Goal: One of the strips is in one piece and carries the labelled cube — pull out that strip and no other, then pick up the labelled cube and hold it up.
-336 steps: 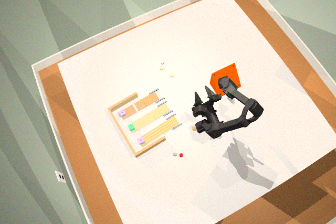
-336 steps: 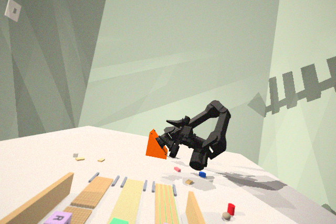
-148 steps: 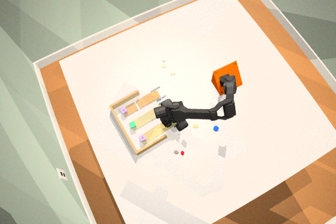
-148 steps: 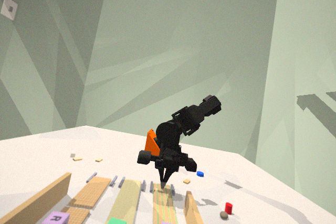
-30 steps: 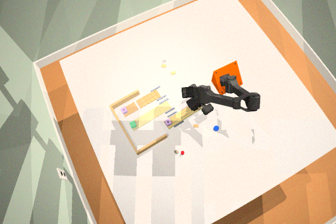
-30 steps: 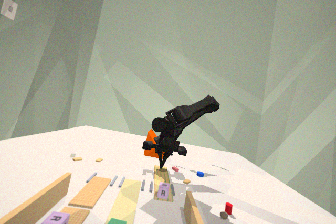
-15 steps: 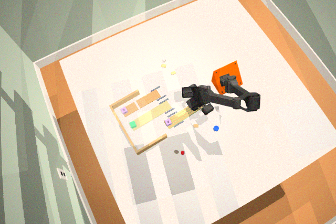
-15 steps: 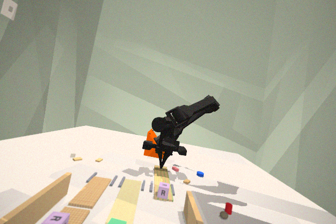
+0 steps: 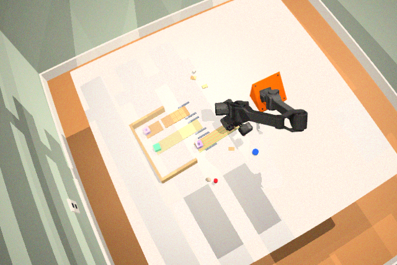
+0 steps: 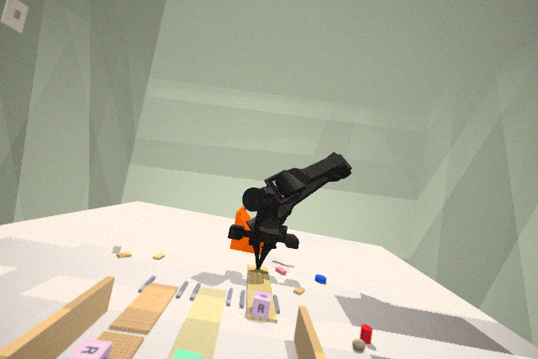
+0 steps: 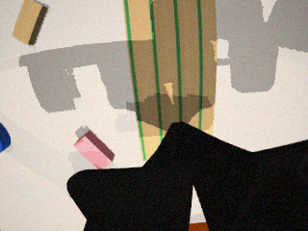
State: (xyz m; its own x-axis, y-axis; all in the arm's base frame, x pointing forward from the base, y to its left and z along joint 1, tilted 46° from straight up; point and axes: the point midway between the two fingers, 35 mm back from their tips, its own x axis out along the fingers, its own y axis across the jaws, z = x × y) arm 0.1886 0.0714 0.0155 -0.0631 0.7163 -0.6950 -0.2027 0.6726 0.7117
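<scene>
Right now the green-lined strip is 10 cm ahead of my gripper tip and 2 cm to the left of it. Also, from my gripper tip: pink block (6 cm to the left, 3 cm behind); red cylinder (23 cm to the left, 20 cm ahead, 1 cm above); blue cylinder (17 cm to the left, 3 cm behind).
</scene>
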